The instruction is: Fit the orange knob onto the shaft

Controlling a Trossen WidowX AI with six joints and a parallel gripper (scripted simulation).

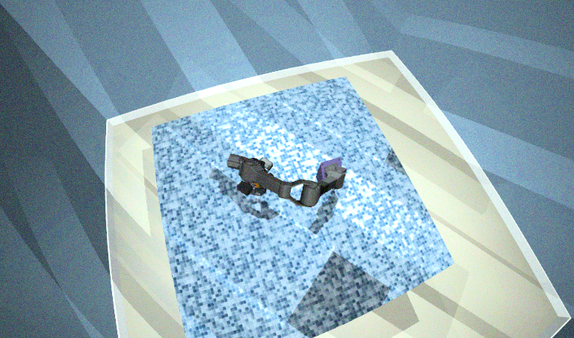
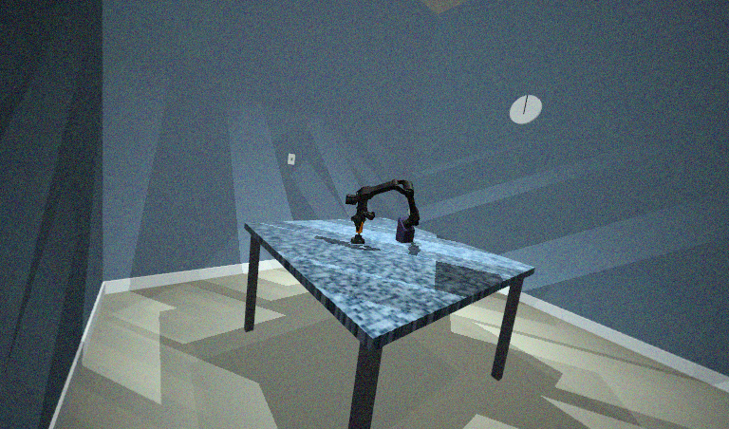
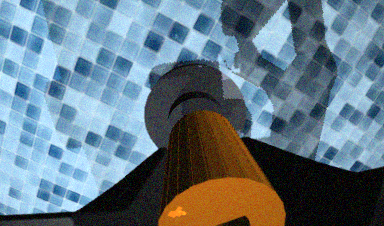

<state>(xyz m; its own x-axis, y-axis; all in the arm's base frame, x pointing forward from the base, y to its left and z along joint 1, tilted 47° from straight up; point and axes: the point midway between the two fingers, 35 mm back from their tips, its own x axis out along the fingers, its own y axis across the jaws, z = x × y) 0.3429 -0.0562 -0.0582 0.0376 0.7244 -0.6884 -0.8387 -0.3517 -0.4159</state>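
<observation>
Right now my gripper tip is 20 mm below the orange knob. Round my gripper tip: pedestal 40 mm below.
</observation>
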